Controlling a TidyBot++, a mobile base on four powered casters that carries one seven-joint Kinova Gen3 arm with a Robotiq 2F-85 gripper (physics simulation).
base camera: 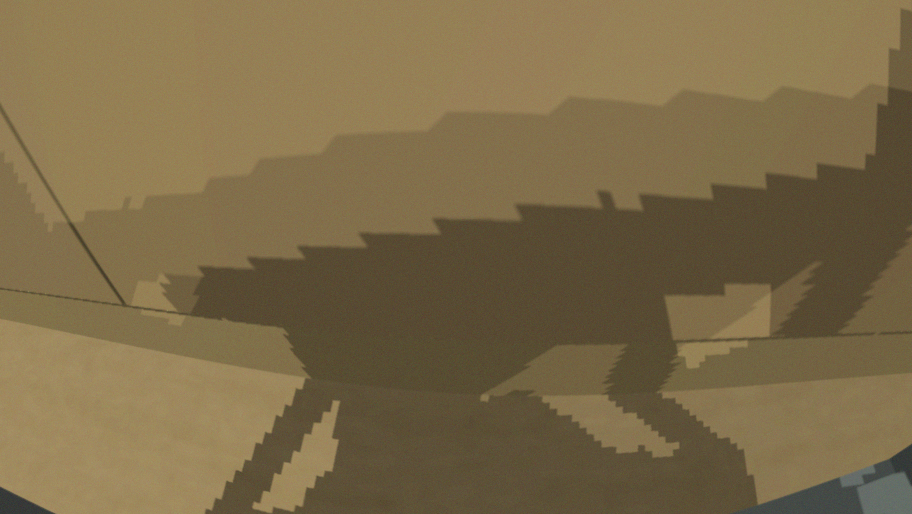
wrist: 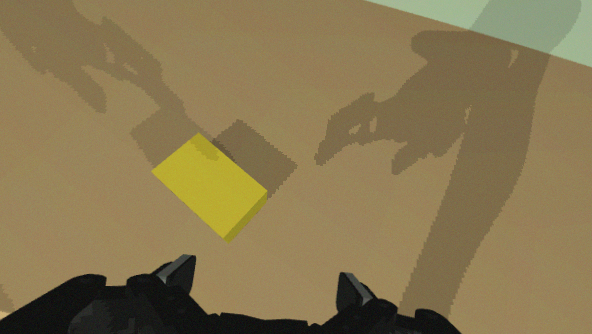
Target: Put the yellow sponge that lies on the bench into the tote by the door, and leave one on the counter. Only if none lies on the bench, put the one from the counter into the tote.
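Places are measured from the arm's base along level axes (x ahead, y right, z down), in metres.
Pixels of known places: gripper, fingertip midpoint: (wrist: pixel 267 280).
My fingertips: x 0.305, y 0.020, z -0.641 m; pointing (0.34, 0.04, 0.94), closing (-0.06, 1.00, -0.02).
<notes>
Behind a point stands the place of what it marks.
A yellow sponge (wrist: pixel 210 186) @[y -0.041, x 0.387, z -0.559 m], a plain rectangular block, lies flat and turned at an angle on a brown surface (wrist: pixel 320 220) @[y 0.081, x 0.370, z -0.514 m] in the wrist view, left of the middle. The frames do not show whether this surface is the bench or the counter. My gripper (wrist: pixel 267 280) @[y 0.020, x 0.305, z -0.641 m] is open and empty at the bottom of the wrist view. It is above the surface, and the sponge lies ahead of its fingertips and apart from them, more toward the left finger. The tote and a second sponge do not show in either view.
In the base camera view a tan, flat-faced piece of furniture (base camera: pixel 383 63) @[y -0.027, x 0.254, z 0.111 m] fills the upper part close in front, with broad shadows across it. Wooden floor (base camera: pixel 127 408) @[y -0.331, x 0.292, z 0.396 m] lies below it. A pale green area (wrist: pixel 565 30) @[y 0.569, x 0.764, z -0.553 m] borders the brown surface at the wrist view's top right.
</notes>
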